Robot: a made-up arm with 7 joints.
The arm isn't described. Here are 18 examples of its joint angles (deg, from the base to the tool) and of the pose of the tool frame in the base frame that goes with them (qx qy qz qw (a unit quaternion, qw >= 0); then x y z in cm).
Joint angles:
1: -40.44 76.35 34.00 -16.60 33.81 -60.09 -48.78
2: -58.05 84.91 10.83 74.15 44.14 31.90 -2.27
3: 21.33 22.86 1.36 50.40 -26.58 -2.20 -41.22
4: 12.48 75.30 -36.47 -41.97 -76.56 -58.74 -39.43
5: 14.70 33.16 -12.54 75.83 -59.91 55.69 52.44
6: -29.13 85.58 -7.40 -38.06 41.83 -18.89 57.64
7: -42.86 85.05 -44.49 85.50 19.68 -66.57 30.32
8: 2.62 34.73 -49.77 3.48 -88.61 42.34 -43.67
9: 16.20 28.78 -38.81 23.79 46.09 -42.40 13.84
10: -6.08 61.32 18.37 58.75 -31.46 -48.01 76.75
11: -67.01 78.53 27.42 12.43 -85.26 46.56 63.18
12: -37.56 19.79 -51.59 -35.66 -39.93 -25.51 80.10
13: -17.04 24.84 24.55 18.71 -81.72 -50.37 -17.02
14: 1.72 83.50 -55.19 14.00 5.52 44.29 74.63
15: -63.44 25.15 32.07 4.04 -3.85 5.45 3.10
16: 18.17 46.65 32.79 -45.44 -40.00 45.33 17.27
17: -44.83 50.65 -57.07 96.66 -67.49 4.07 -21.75
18: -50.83 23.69 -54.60 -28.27 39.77 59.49 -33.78
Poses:
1: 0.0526 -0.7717 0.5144 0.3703 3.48 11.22 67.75
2: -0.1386 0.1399 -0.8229 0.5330 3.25 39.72 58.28
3: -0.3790 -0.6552 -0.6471 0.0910 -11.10 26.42 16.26
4: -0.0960 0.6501 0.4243 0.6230 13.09 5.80 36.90
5: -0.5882 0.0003 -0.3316 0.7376 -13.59 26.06 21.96
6: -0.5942 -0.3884 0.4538 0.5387 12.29 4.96 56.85
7: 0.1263 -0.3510 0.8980 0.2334 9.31 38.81 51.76
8: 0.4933 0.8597 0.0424 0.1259 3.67 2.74 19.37
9: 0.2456 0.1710 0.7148 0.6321 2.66 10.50 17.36
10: 0.6046 0.1162 -0.6592 0.4316 6.04 37.47 38.02
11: 0.4406 -0.5321 -0.7097 0.1380 5.42 22.06 66.09
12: -0.2544 0.7830 0.5537 0.1250 10.15 -6.52 45.32
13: -0.6912 0.4760 0.5373 0.0837 15.12 27.45 31.13
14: 0.1633 -0.6568 0.7329 0.0690 7.19 24.61 30.97
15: -0.5354 0.3000 0.7683 0.1817 19.78 23.71 52.12
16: 0.0088 0.2737 0.9615 0.0216 9.27 17.07 49.15
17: -0.2140 -0.3516 -0.8847 0.2187 13.11 36.69 32.18
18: 0.1824 -0.1090 0.8259 0.5222 16.99 -5.21 48.98
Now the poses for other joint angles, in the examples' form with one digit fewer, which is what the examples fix.
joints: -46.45 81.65 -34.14 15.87 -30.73 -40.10 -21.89
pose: -0.009 -0.039 0.799 0.600 23.7 19.6 52.8
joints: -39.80 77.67 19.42 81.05 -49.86 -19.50 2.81
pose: 0.469 -0.229 -0.811 0.266 3.4 42.1 47.1
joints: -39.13 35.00 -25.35 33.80 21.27 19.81 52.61
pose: 0.140 0.229 -0.963 0.019 24.5 15.8 32.5
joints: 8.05 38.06 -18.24 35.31 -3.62 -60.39 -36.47
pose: 0.253 0.283 0.714 0.588 9.1 23.3 21.8
